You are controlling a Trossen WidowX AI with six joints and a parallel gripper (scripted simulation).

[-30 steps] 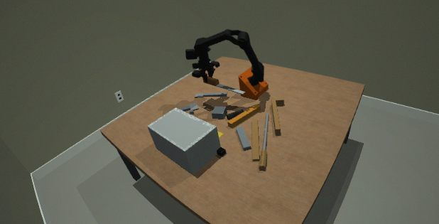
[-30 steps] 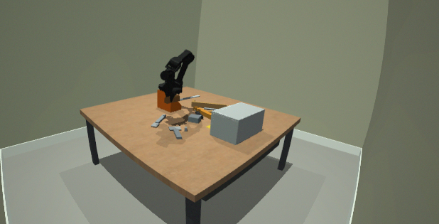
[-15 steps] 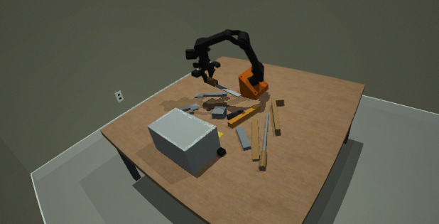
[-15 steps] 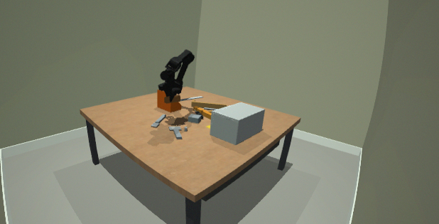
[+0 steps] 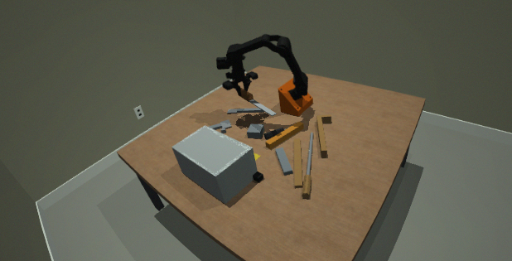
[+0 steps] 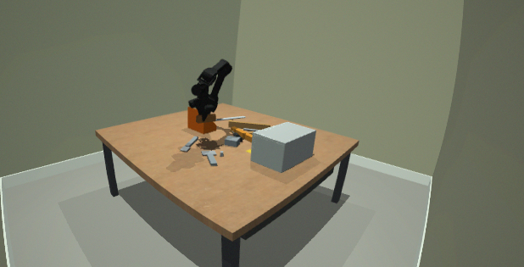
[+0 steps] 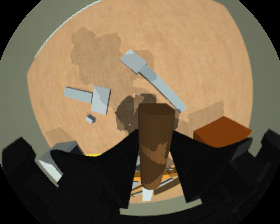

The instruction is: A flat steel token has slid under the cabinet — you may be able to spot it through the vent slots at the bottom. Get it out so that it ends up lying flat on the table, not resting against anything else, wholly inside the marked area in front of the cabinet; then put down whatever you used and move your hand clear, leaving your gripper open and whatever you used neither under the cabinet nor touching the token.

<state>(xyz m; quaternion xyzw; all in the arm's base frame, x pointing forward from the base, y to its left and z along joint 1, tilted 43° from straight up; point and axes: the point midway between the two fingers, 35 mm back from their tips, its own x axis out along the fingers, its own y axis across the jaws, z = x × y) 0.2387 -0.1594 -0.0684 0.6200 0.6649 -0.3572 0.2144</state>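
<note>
Right now the grey block is 8 cm ahead of my gripper tip, 16 cm to the left of it and 13 cm below it. Also, from my gripper tip: wooden stick (11 cm ahead, 46 cm to the left, 14 cm below); orange bar (1 cm ahead, 30 cm to the left, 13 cm below); grey t-piece (16 cm ahead, 6 cm to the right, 14 cm below).
</note>
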